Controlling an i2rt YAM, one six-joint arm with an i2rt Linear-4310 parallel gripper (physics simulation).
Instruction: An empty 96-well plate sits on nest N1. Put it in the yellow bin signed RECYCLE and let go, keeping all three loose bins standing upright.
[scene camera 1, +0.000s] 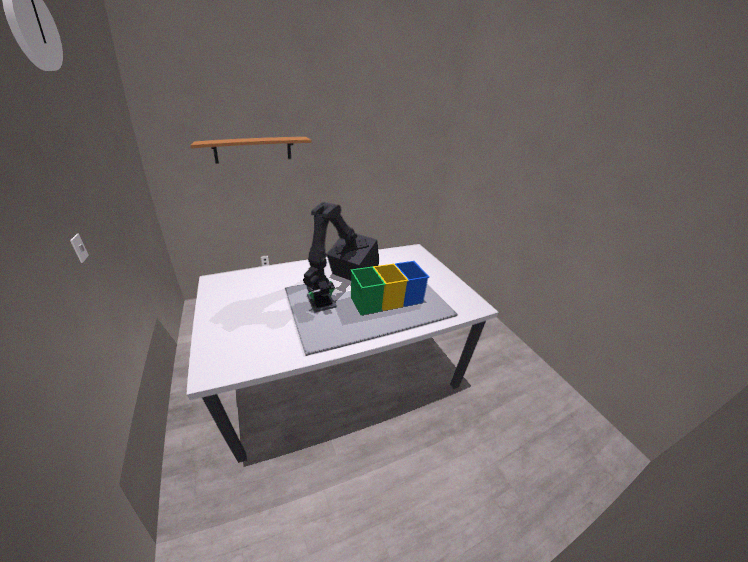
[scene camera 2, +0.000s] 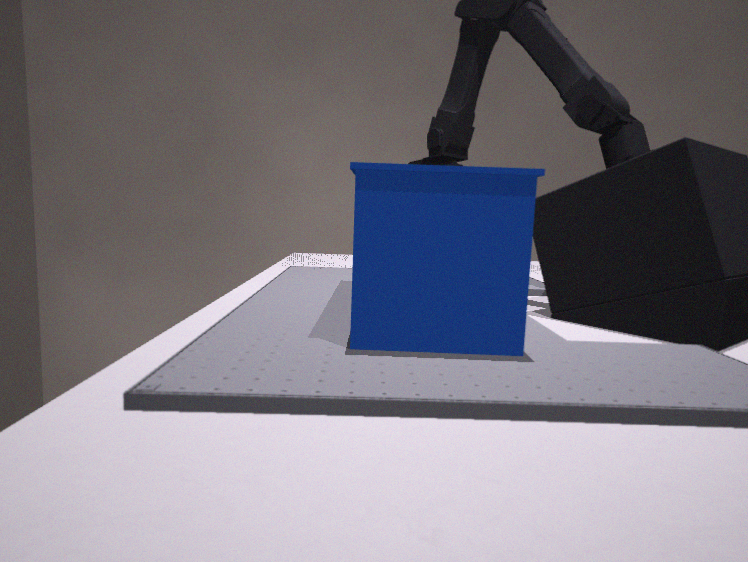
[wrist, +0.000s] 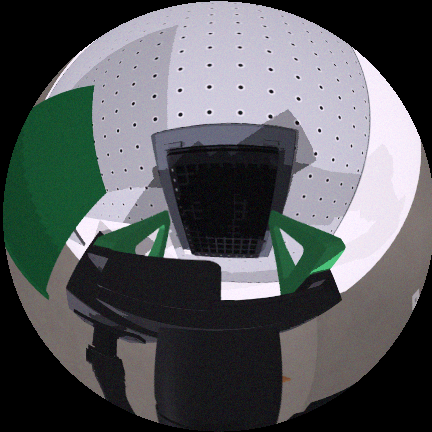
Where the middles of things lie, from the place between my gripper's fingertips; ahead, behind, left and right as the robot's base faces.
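Scene:
The black 96-well plate (wrist: 223, 192) has my hand 10 mm above it. There's a green bin (scene camera 1: 367, 288) that's 230 mm to the left of my hand, 70 mm ahead of it and 60 mm above it. The grey nest (wrist: 215, 133) is 20 mm below my hand, and the yellow bin (scene camera 1: 394, 291) is 360 mm to the left of my hand, 50 mm ahead of it and 60 mm above it.

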